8 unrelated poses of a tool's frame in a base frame.
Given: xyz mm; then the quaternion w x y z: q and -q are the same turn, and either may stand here.
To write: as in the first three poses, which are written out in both.
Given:
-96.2, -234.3, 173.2, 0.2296, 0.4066, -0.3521, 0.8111
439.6, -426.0, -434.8, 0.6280, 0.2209, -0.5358, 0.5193
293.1, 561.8, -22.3, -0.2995, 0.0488, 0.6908, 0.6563
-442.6, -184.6, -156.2, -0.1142, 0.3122, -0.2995, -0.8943
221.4, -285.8, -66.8, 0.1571, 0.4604, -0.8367, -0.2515
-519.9, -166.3, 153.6, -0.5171, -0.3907, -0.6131, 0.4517
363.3, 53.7, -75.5, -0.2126, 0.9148, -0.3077, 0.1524
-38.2, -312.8, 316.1, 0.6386, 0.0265, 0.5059, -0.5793
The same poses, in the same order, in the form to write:
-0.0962, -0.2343, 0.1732, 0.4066, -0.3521, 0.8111, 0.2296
0.4396, -0.4260, -0.4348, 0.2209, -0.5358, 0.5193, 0.6280
0.2931, 0.5618, -0.0223, -0.0488, -0.6908, -0.6563, 0.2995
-0.4426, -0.1846, -0.1562, -0.3122, 0.2995, 0.8943, 0.1142
0.2214, -0.2858, -0.0668, 0.4604, -0.8367, -0.2515, 0.1571
-0.5199, -0.1663, 0.1536, 0.3907, 0.6131, -0.4517, 0.5171
0.3633, 0.0537, -0.0755, -0.9148, 0.3077, -0.1524, 0.2126
-0.0382, -0.3128, 0.3161, 0.0265, 0.5059, -0.5793, 0.6386

